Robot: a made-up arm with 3 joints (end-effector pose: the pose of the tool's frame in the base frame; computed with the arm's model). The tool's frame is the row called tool. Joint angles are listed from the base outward.
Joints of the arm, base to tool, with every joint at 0 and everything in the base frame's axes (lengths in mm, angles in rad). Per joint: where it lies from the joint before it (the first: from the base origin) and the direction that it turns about. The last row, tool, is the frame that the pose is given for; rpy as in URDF.
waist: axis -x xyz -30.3 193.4 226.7
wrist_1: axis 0.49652 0.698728 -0.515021 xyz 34.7 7.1 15
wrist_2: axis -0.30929 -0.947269 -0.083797 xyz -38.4 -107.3 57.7
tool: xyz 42.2 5.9 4.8 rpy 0 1.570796 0
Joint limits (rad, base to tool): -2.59..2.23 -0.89..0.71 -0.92..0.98
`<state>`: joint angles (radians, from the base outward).
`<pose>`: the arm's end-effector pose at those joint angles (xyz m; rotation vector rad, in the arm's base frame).
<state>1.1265 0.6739 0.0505</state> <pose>-0.0085 0.1862 0.3439 -0.1978 1.6111 -1.0610</pose>
Working (the frame after each row of the table, in the pose's form):
after waist: -0.0303 0.1934 0.2267 -1.1265 0.0000 0.0000
after wrist_1: 0.0044 0.2100 0.2267 -0.7594 0.2172 -0.5560
after wrist_2: -0.0484 0.2018 0.3428 -0.7876 0.1758 -0.5401

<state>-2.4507 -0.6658 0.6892</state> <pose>-0.0190 0.1649 0.0904 1.9133 0.1991 0.3983</pose>
Working (the frame after each row of the table, in the pose's form):
after waist: -0.0303 0.1934 0.2267 2.4507 0.0000 0.0000
after wrist_1: 0.0044 0.1784 0.2197 2.0421 -0.5768 -0.3864
after wrist_2: -0.0297 0.2054 0.0996 1.7094 -0.8225 -1.1204

